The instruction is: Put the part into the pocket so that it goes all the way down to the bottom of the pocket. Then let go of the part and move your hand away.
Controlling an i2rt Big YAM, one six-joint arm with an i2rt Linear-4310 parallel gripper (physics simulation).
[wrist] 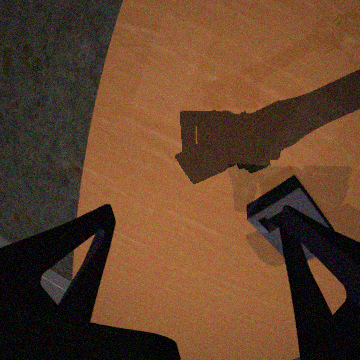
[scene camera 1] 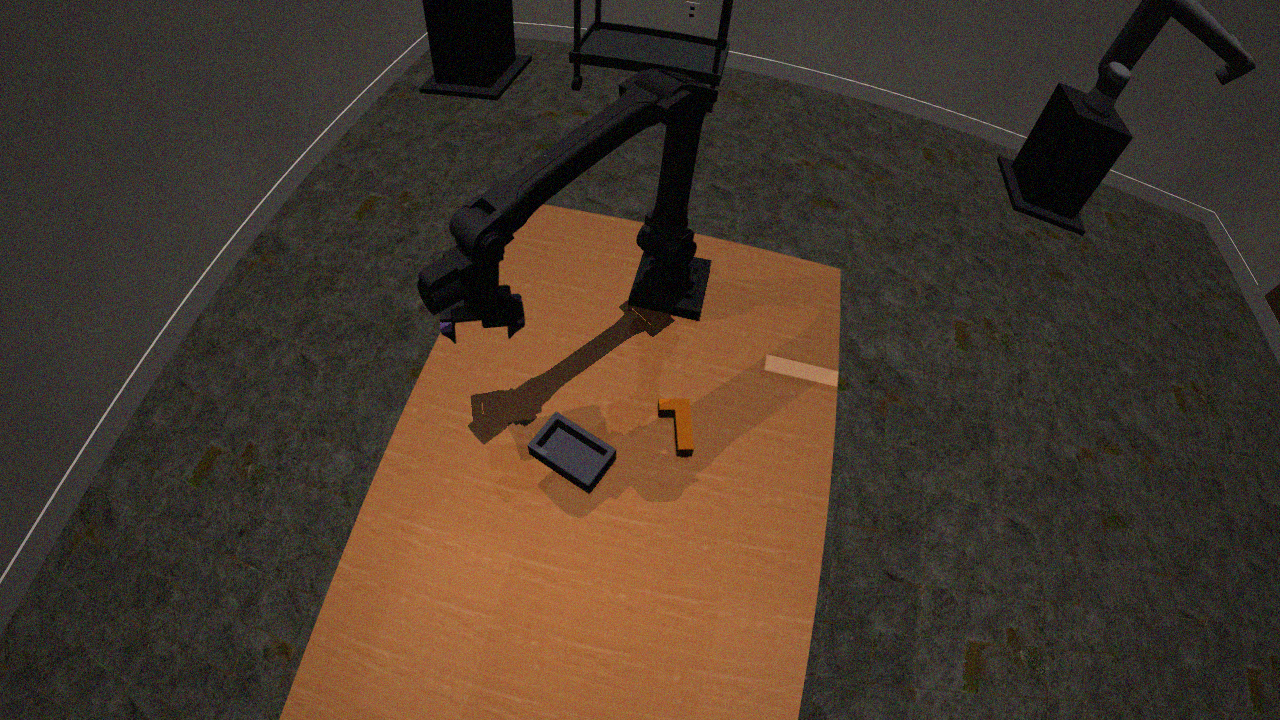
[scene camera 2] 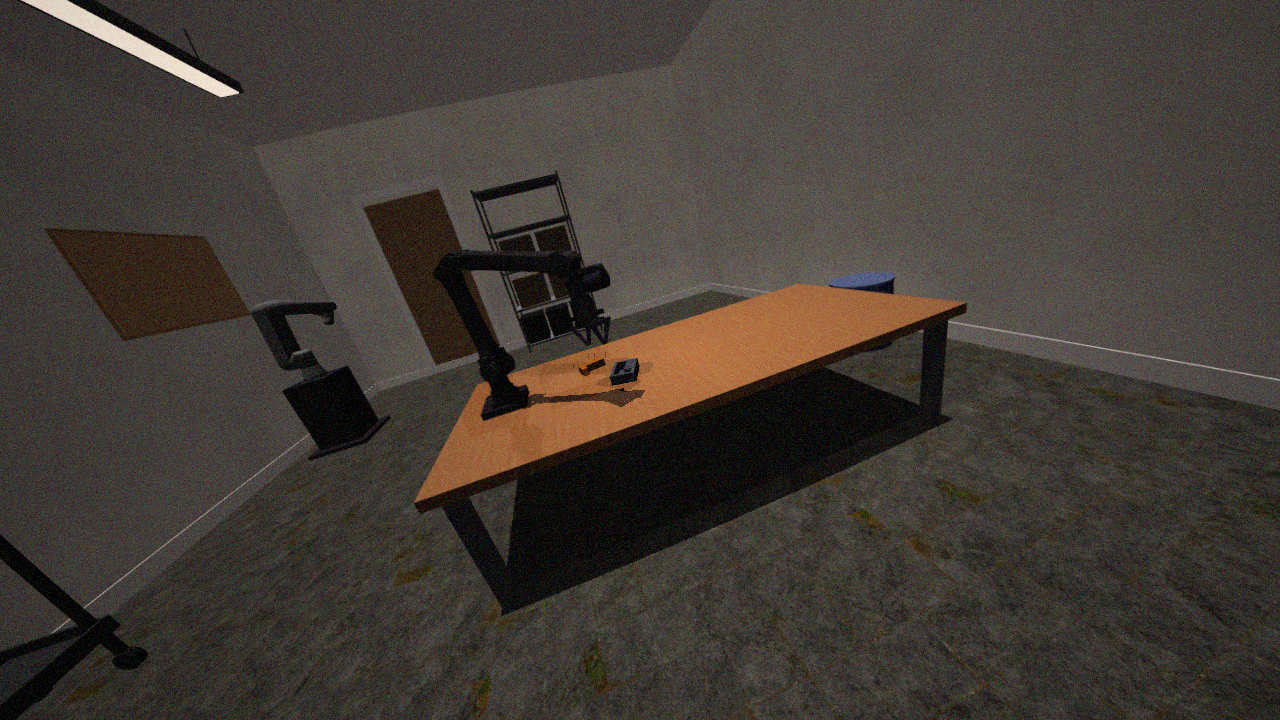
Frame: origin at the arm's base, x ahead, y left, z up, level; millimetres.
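Seen in the pictures: gripper, between the fingertips: (wrist: 194, 214) (scene camera 1: 482, 338) (scene camera 2: 596, 344); arm's base, origin of its link: (scene camera 1: 670, 279) (scene camera 2: 506, 398).
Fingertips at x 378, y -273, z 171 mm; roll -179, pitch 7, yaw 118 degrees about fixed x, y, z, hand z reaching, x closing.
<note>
Pixels of each thing's top centre, then the offset from my fingertips to it. Level surfaces: height alone.
- orange L-shaped block, centre of its top: (scene camera 1: 676, 423) (scene camera 2: 592, 363) 25 mm back, 360 mm left, 169 mm down
- dark grey tray, centre of its top: (wrist: 296, 233) (scene camera 1: 571, 447) (scene camera 2: 623, 366) 81 mm ahead, 185 mm left, 163 mm down
- wooden table, height of its surface: 199 mm down
The part, an orange L-shaped block (scene camera 1: 683, 431) (scene camera 2: 591, 366), lies flat on the table. It does not show in the wrist view. The pocket is the rectangular recess in a dark grey tray (scene camera 1: 577, 454) (scene camera 2: 624, 371) (wrist: 295, 196), which stands left of the part in scene camera 1; a finger partly covers the tray in the wrist view. No part sits in the pocket. My gripper (scene camera 1: 483, 337) (scene camera 2: 595, 342) (wrist: 194, 214) is wide open and empty, pointing down high above the table, apart from both part and tray.
The wooden table (scene camera 1: 554, 608) (scene camera 2: 760, 340) (wrist: 165, 280) has its left edge near below my gripper in scene camera 1. The arm's base (scene camera 1: 671, 284) (scene camera 2: 503, 401) stands behind the part and tray. The arm's shadow falls on the table beside the tray. Another robot (scene camera 1: 1069, 147) (scene camera 2: 331, 407) stands off the table.
</note>
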